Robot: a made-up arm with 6 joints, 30 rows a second.
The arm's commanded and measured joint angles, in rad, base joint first. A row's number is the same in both.
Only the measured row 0 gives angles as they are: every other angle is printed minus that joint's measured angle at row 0.
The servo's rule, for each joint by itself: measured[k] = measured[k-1] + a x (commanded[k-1-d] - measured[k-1]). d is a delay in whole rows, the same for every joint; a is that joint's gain. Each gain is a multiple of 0.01, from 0.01 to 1. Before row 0 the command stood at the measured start. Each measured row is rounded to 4 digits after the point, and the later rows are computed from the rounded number. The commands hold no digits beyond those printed.
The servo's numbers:
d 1
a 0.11 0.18 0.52 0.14 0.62 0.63
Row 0, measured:
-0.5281, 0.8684, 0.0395, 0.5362, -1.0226, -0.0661
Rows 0 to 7, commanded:
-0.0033, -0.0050, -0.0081, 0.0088, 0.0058, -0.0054
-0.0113, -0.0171, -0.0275, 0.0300, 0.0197, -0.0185
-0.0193, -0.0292, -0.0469, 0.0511, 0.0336, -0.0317
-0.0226, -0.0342, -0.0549, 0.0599, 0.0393, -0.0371
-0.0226, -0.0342, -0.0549, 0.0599, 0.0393, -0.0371
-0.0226, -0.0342, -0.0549, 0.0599, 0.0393, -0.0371
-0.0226, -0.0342, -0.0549, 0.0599, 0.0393, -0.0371
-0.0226, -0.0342, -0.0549, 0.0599, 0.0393, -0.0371
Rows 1 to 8, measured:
0.0000, 0.0000, 0.0000, 0.0000, 0.0000, 0.0000
-0.0004, -0.0009, -0.0042, 0.0012, 0.0036, -0.0034
-0.0016, -0.0038, -0.0163, 0.0052, 0.0136, -0.0129
-0.0035, -0.0084, -0.0322, 0.0116, 0.0260, -0.0247
-0.0056, -0.0130, -0.0440, 0.0184, 0.0342, -0.0325
-0.0075, -0.0168, -0.0497, 0.0242, 0.0374, -0.0354
-0.0092, -0.0199, -0.0524, 0.0292, 0.0386, -0.0365
-0.0107, -0.0225, -0.0537, 0.0335, 0.0390, -0.0369

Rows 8 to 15, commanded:
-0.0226, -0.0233, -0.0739, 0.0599, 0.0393, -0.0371
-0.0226, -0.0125, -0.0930, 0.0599, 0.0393, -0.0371
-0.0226, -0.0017, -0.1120, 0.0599, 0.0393, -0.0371
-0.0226, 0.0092, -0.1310, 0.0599, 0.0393, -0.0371
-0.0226, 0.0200, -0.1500, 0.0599, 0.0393, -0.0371
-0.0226, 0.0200, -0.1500, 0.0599, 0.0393, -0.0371
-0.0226, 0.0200, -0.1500, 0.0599, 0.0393, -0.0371
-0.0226, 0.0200, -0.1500, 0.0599, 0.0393, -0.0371
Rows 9 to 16, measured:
-0.0120, -0.0246, -0.0543, 0.0372, 0.0392, -0.0370
-0.0132, -0.0244, -0.0645, 0.0404, 0.0393, -0.0371
-0.0142, -0.0223, -0.0793, 0.0431, 0.0393, -0.0371
-0.0151, -0.0186, -0.0963, 0.0455, 0.0393, -0.0371
-0.0159, -0.0136, -0.1143, 0.0475, 0.0393, -0.0371
-0.0166, -0.0076, -0.1329, 0.0492, 0.0393, -0.0371
-0.0173, -0.0026, -0.1418, 0.0507, 0.0393, -0.0371
-0.0179, 0.0015, -0.1461, 0.0520, 0.0393, -0.0371

